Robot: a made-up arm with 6 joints. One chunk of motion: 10 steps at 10 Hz.
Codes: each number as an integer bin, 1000 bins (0 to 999) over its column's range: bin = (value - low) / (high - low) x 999, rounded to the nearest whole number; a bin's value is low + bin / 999 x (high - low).
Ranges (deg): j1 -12.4..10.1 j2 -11.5..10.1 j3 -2..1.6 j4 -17.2..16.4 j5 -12.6..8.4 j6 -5.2..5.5
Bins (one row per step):
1: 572 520 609 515 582 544
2: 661 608 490 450 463 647
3: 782 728 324 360 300 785
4: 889 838 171 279 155 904
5: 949 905 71 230 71 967
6: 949 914 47 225 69 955
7: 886 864 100 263 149 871
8: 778 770 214 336 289 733
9: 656 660 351 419 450 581
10: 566 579 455 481 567 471
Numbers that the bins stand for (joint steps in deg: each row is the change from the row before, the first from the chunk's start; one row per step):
1: 0.483 -0.257 0.195 0.121 -0.366 0.627
2: 2.487 1.646 -0.234 -2.065 -2.867 1.730
3: 5.213 4.241 -0.832 -5.092 -6.294 3.208
4: 7.623 6.619 -1.384 -7.816 -9.342 4.482
5: 8.974 8.068 -1.744 -9.464 -11.108 5.157
6: 8.974 8.262 -1.831 -9.632 -11.150 5.029
7: 7.555 7.181 -1.640 -8.354 -9.468 4.129
8: 5.123 5.149 -1.229 -5.899 -6.525 2.651
9: 2.375 2.770 -0.735 -3.108 -3.141 1.023
10: 0.348 1.019 -0.360 -1.022 -0.681 -0.155

